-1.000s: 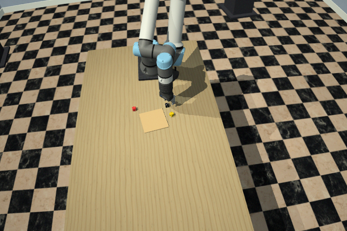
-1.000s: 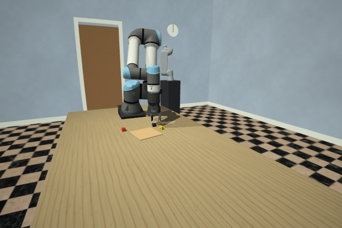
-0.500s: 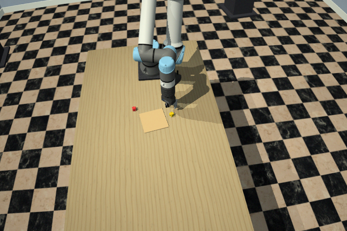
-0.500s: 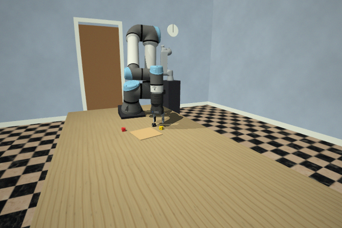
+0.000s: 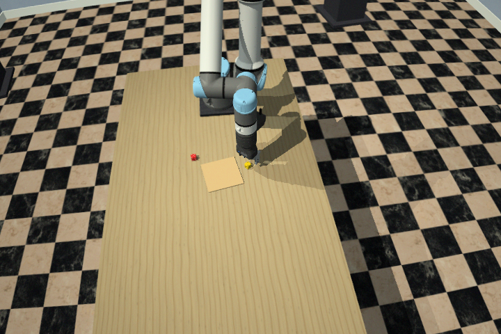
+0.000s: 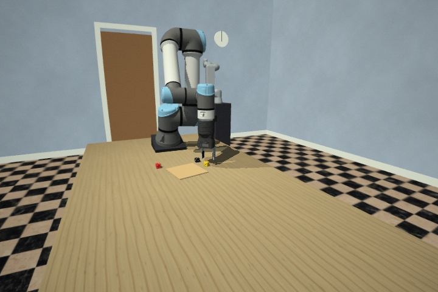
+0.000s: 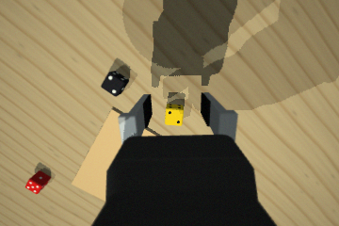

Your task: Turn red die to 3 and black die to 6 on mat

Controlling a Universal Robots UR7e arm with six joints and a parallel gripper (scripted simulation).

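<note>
Now: hand 10 mm short of the yellow die, 20 mm to the left of it and 40 mm above it. Also, from my hand: black die: 70 mm behind, 20 mm to the right, 40 mm below; then red die: 100 mm behind, 210 mm to the right, 40 mm below; then tan mat: 10 mm ahead, 120 mm to the right, 50 mm below.
</note>
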